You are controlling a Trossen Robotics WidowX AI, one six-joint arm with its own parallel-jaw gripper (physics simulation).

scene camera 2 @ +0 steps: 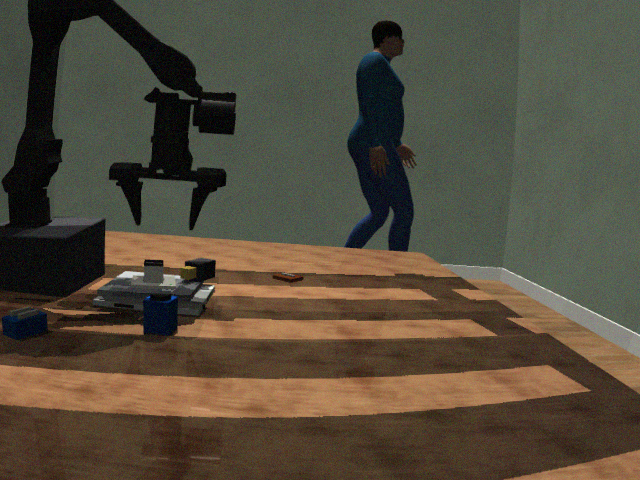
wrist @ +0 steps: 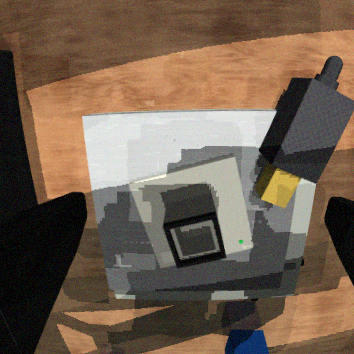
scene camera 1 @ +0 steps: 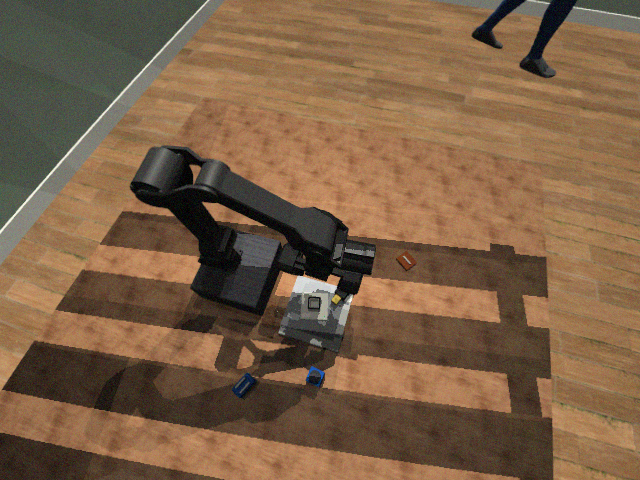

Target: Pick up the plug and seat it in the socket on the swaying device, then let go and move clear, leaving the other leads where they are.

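Note:
The plug [scene camera 1: 336, 299] [scene camera 2: 200, 268] [wrist: 312, 125] has a black body, a short cable stub and a square yellow tip. It lies slanted at the device's right edge in the wrist view, tip over the plate. The device [scene camera 1: 309, 283] [scene camera 2: 113, 294] [wrist: 115, 135] is a flat grey-white slab with a turned beige pad. The socket [scene camera 1: 314, 297] [scene camera 2: 153, 272] [wrist: 221, 237] stands up from the pad as a square, black-rimmed opening. My gripper [scene camera 2: 165, 227] [wrist: 209, 207] is open and empty, pointing down above the device. The plug is near the right finger in the wrist view.
A blue block with a dark top [scene camera 1: 314, 376] [scene camera 2: 160, 316] [wrist: 247, 342] stands in front of the device. A blue connector [scene camera 1: 244, 385] [scene camera 2: 24, 325] lies further left. An orange-brown piece [scene camera 1: 406, 260] [scene camera 2: 287, 277] lies beyond the device. A person [scene camera 2: 382, 113] stands in the background.

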